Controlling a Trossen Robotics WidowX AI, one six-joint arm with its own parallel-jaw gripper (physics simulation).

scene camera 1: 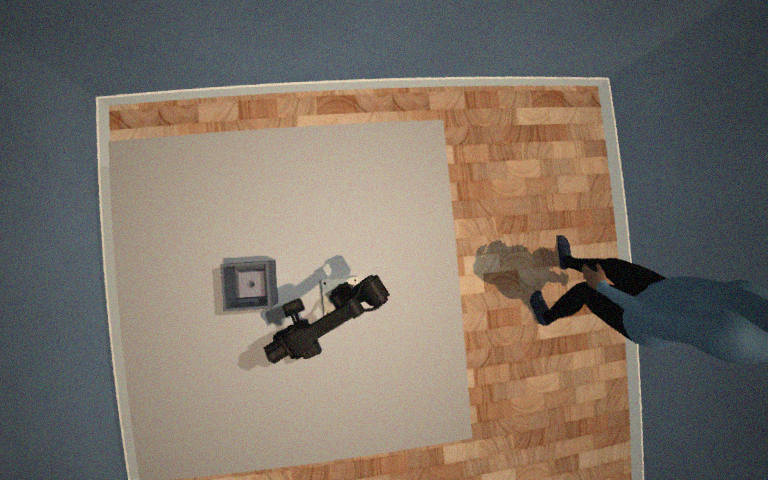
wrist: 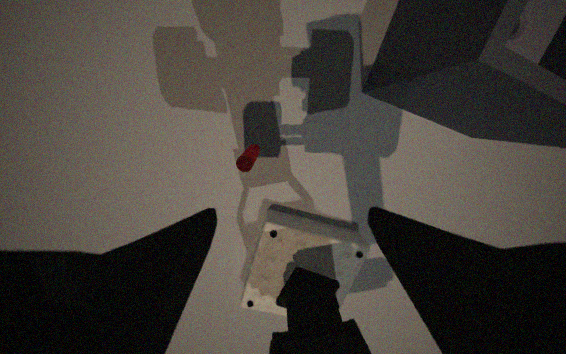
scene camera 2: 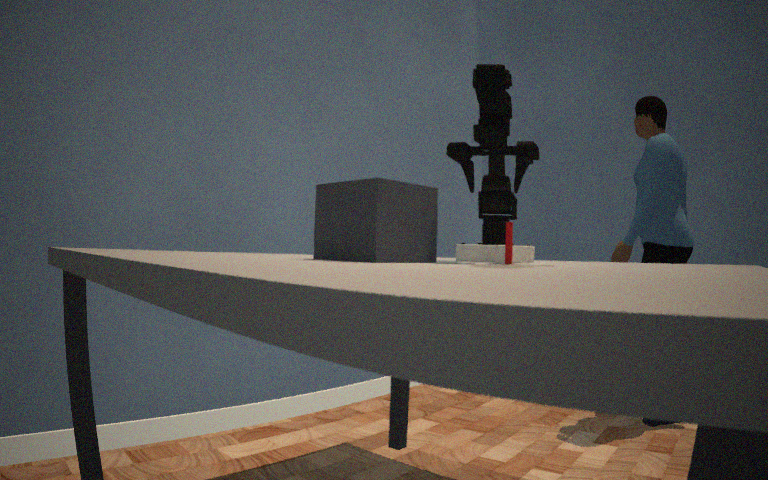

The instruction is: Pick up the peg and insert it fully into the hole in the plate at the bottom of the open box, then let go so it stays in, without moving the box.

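Places are measured from the arm's base along level axes (x ahead, y left, z up), in metres.
Pixels of known places: gripper, between the fingertips: [wrist: 293, 215] [scene camera 2: 493, 192]; arm's base, origin of its link: [scene camera 1: 346, 293] [wrist: 307, 292] [scene camera 2: 496, 245].
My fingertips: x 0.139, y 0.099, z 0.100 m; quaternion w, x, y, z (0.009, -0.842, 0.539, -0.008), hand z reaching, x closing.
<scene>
Ahead of a thing's pixels: the offset from my fingertips to its top centre. Level surfaces: height alone.
The red peg @(dx +0.000, dy +0.040, dz -0.059 m) [scene camera 2: 508, 243] [wrist: 248, 159] stands upright on the table near the arm's base; in scene camera 1 it does not show. The grey open box @(dx +0.202, dy -0.117, dz -0.001 m) [scene camera 1: 272, 283] [scene camera 2: 376, 220] [wrist: 475, 100] stands on the table. Its bottom plate @(dx +0.202, dy -0.117, dz -0.078 m) [scene camera 1: 243, 292] [wrist: 542, 30] shows in scene camera 1 with a small round hole [scene camera 1: 251, 284] near the middle. My gripper [scene camera 2: 494, 191] [wrist: 293, 215] is wide open and empty, its fingers pointing down. It hangs above the height of the peg's top. In the wrist view the peg lies ahead of the fingertips, left of centre.
The arm's white base plate [scene camera 2: 467, 253] [wrist: 265, 270] lies on the table @(dz -0.139 m) [scene camera 1: 254, 186] [scene camera 2: 254, 271], near the peg. The arm's dark base column [scene camera 2: 497, 198] rises from it. Shadows of the arm fall across the tabletop. A person [scene camera 1: 668, 300] [scene camera 2: 661, 181] is beyond the table.
</scene>
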